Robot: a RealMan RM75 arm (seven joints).
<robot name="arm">
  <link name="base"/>
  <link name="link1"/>
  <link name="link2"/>
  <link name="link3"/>
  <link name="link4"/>
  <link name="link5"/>
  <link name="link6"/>
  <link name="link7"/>
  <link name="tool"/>
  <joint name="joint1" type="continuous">
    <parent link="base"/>
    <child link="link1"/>
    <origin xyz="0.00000 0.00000 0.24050"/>
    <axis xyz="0 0 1"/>
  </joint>
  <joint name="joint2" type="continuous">
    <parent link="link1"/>
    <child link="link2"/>
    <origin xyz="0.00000 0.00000 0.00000"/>
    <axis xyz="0 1 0"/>
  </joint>
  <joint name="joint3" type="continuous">
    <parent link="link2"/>
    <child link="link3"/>
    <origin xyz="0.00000 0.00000 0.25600"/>
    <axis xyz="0 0 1"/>
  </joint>
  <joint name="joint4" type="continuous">
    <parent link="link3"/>
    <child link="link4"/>
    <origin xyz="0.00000 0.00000 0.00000"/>
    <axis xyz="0 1 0"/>
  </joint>
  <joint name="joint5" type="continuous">
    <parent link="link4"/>
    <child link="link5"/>
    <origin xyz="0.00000 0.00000 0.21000"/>
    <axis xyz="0 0 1"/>
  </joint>
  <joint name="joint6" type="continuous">
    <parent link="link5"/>
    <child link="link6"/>
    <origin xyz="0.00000 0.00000 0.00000"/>
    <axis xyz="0 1 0"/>
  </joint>
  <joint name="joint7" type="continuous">
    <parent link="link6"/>
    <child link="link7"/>
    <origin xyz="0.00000 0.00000 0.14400"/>
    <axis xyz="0 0 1"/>
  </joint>
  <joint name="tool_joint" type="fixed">
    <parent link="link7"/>
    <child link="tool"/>
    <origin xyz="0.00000 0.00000 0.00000"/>
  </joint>
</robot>
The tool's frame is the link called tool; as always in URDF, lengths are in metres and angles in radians. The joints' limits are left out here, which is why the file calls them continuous.
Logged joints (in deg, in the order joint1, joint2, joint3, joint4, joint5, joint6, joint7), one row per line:
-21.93 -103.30 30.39 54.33 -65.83 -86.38 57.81
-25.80 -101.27 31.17 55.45 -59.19 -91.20 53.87
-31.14 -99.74 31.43 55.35 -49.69 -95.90 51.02
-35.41 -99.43 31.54 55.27 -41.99 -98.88 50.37
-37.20 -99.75 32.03 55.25 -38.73 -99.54 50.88
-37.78 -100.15 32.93 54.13 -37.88 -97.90 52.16
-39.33 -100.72 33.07 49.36 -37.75 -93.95 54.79
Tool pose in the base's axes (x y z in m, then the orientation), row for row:
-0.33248 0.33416 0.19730 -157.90 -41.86 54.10
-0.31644 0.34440 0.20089 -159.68 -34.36 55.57
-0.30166 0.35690 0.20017 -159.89 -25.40 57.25
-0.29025 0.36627 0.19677 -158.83 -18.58 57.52
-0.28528 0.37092 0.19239 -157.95 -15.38 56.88
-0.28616 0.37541 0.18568 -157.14 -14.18 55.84
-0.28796 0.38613 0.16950 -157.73 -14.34 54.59
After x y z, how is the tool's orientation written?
As angles about the fixed x, y, z axes (roll, pitch, yaw), in degrees.
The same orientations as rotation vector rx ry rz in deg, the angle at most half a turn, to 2 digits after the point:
-118.32 -72.00 -34.78
-123.79 -74.25 -27.38
-128.45 -76.92 -16.88
-131.44 -77.46 -8.16
-132.96 -76.60 -3.98
-133.64 -75.18 -2.34
-134.88 -73.88 -3.31

